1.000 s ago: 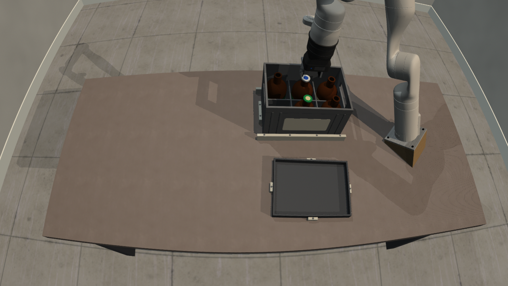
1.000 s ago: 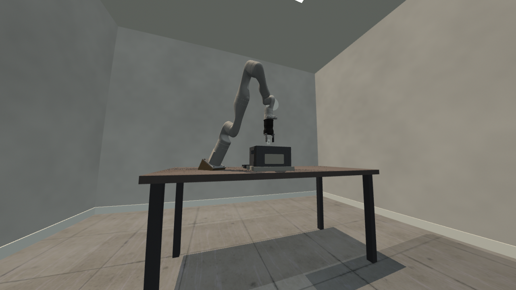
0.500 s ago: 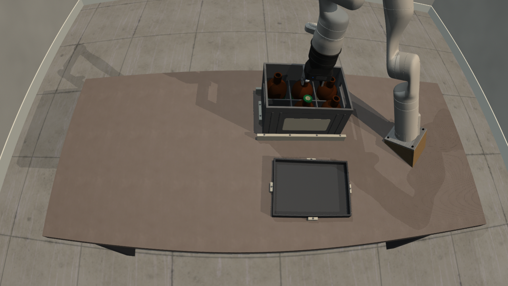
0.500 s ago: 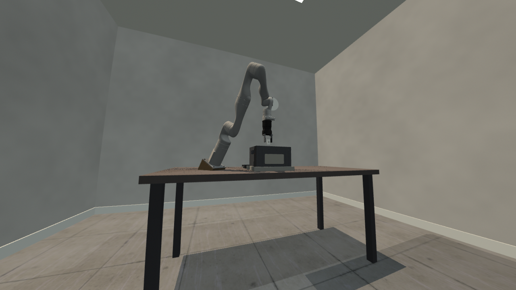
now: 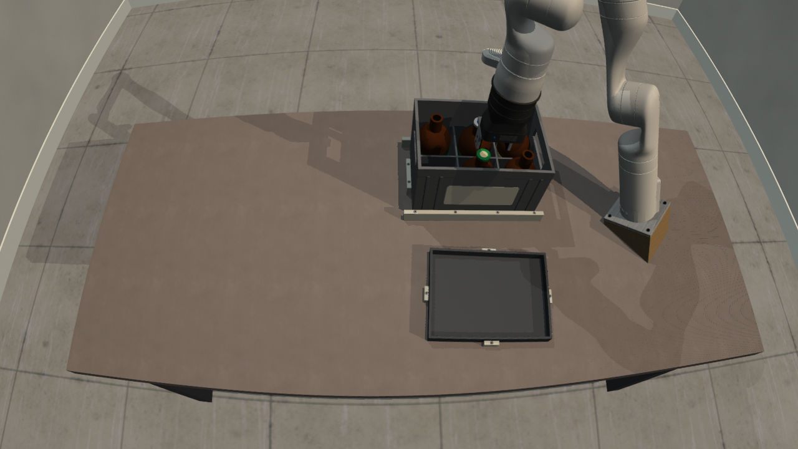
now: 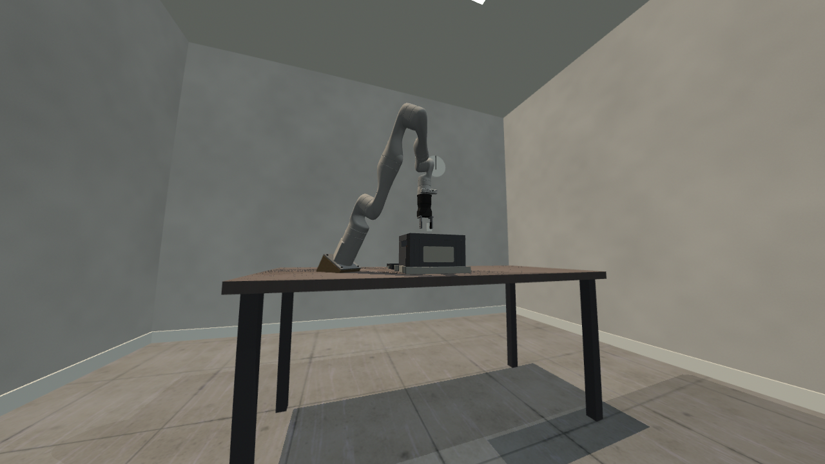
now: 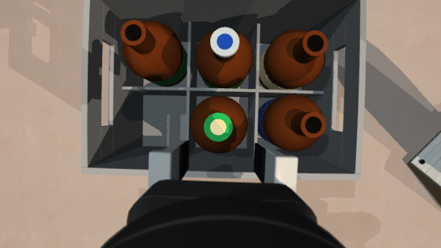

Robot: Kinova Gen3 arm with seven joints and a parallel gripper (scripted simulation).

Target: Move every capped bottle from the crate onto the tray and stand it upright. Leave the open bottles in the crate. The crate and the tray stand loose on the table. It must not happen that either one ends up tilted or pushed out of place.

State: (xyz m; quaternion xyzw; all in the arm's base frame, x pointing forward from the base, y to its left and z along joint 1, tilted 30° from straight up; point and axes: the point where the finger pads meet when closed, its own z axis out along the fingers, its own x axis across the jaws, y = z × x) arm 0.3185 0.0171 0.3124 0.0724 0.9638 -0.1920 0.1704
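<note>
Right now my hand is 10 mm past the crate, 60 mm to the left of it and 150 mm above it. Round my hand: dark tray 30 mm ahead, 220 mm to the left, 220 mm below.
</note>
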